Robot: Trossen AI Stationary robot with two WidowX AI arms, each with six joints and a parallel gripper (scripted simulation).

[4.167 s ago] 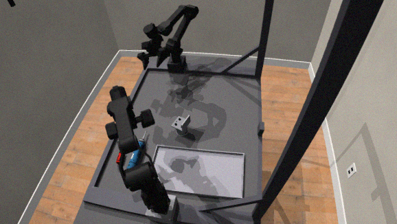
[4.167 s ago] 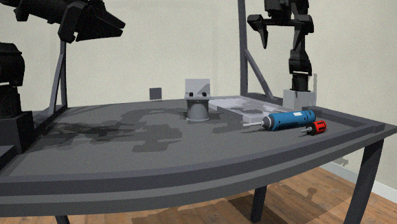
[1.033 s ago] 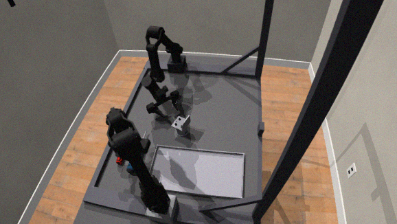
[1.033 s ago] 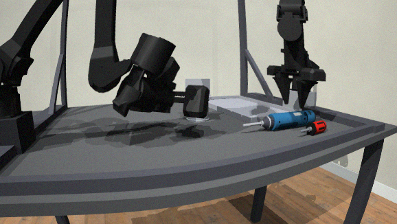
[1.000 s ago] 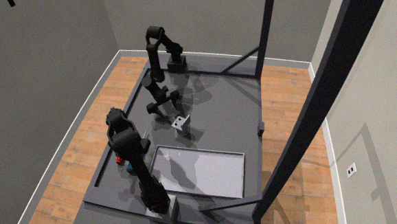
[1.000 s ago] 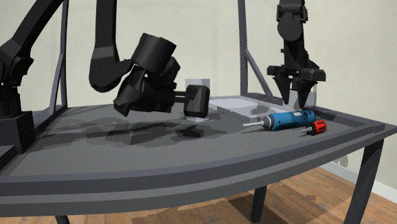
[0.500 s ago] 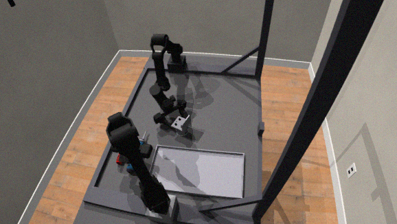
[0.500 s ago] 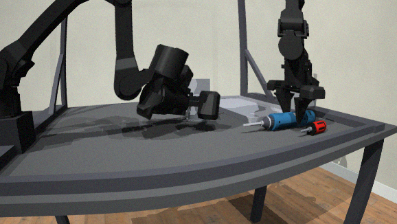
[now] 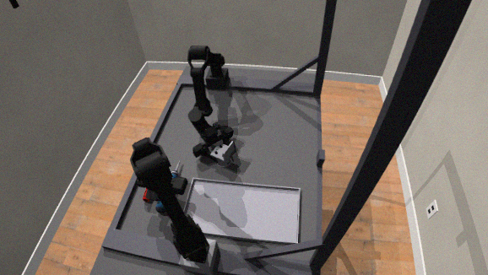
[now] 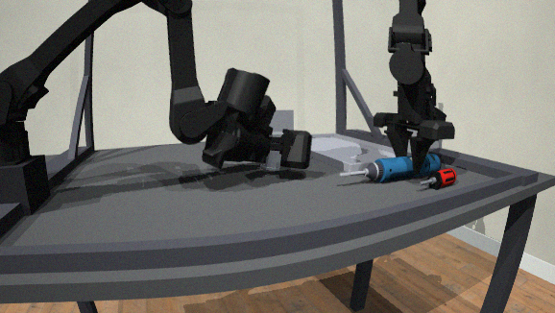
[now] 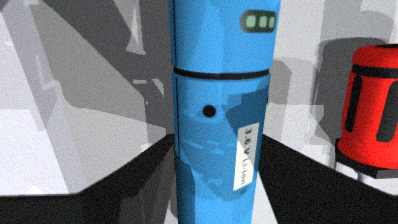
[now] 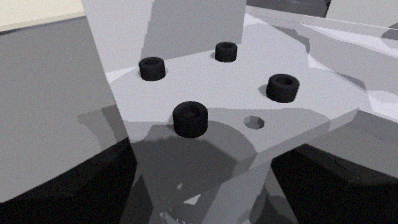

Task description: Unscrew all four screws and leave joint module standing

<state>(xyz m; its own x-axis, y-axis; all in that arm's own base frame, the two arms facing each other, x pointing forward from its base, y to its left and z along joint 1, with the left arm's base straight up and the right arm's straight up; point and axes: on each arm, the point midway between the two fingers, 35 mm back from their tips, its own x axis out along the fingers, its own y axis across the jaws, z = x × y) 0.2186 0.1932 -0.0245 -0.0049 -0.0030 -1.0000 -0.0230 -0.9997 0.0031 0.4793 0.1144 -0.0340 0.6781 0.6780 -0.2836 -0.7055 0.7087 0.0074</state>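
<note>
Now: right hand 20 mm to the right of the joint module, 10 mm past it and 10 mm above it. From my right hand the other things lie so: bracket: 40 mm above, 20 mm to the left, 10 mm behind; screwdriver bit: 170 mm ahead, 50 mm to the left, 20 mm below; shallow pale tray: 250 mm to the left, 90 mm behind, 30 mm below.
</note>
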